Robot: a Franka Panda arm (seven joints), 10 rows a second.
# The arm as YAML. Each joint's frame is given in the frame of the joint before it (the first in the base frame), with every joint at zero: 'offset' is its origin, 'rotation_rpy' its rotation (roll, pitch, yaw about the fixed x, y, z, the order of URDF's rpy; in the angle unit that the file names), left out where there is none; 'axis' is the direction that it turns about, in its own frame. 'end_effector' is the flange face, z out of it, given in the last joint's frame.
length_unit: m
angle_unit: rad
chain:
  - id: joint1
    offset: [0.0, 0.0, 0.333]
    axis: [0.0, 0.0, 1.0]
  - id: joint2
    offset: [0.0, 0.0, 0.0]
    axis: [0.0, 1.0, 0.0]
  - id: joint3
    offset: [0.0, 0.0, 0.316]
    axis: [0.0, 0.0, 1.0]
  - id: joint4
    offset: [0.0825, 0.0, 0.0]
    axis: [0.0, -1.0, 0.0]
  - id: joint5
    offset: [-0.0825, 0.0, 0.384]
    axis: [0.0, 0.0, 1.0]
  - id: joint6
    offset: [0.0, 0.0, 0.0]
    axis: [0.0, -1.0, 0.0]
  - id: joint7
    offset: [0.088, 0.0, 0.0]
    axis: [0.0, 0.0, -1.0]
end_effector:
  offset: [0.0, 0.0, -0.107]
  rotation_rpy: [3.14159, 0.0, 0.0]
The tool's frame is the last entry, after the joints.
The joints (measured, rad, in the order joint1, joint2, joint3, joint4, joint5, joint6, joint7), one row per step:
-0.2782, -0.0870, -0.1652, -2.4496, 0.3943, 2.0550, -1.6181
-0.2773, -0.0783, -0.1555, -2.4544, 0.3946, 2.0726, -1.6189
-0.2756, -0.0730, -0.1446, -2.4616, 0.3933, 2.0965, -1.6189
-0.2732, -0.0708, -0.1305, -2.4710, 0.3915, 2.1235, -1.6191
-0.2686, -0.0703, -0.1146, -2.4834, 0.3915, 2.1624, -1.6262
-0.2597, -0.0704, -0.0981, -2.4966, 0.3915, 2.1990, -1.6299
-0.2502, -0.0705, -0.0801, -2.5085, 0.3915, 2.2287, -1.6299
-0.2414, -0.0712, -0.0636, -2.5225, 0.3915, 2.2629, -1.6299
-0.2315, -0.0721, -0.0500, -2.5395, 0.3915, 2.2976, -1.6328
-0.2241, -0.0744, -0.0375, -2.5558, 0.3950, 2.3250, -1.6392
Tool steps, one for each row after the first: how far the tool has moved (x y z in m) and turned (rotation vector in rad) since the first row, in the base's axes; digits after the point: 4 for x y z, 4 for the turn. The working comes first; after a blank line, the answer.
Tool pose at each row, in the base's axes (x y z in m, rotation vector in rad; the steps are taken from these numbers as rounded here):
0.4044, -0.1686, 0.3137, -2.4121, -1.2213, -0.1742
0.4060, -0.1652, 0.3089, -2.4143, -1.2314, -0.1682
0.4078, -0.1614, 0.3050, -2.4212, -1.2466, -0.1652
0.4097, -0.1559, 0.3018, -2.4281, -1.2686, -0.1638
0.4123, -0.1494, 0.2988, -2.4373, -1.3045, -0.1714
0.4149, -0.1405, 0.2959, -2.4424, -1.3420, -0.1757
0.4173, -0.1303, 0.2931, -2.4426, -1.3767, -0.1758
0.4188, -0.1211, 0.2902, -2.4467, -1.4095, -0.1787
0.4189, -0.1124, 0.2863, -2.4487, -1.4428, -0.1808
0.4179, -0.1046, 0.2830, -2.4461, -1.4714, -0.1846

0.0016, 0.0034, -0.0048, -0.0073, 0.0000, 0.0062
0.0034, 0.0072, -0.0087, -0.0197, -0.0051, 0.0133
0.0053, 0.0127, -0.0119, -0.0343, -0.0135, 0.0240
0.0079, 0.0192, -0.0149, -0.0541, -0.0329, 0.0406
0.0105, 0.0281, -0.0178, -0.0722, -0.0496, 0.0599
0.0129, 0.0383, -0.0206, -0.0867, -0.0614, 0.0798
0.0144, 0.0475, -0.0235, -0.1030, -0.0755, 0.0965
0.0145, 0.0562, -0.0274, -0.1182, -0.0887, 0.1142
0.0135, 0.0640, -0.0307, -0.1275, -0.1001, 0.1306

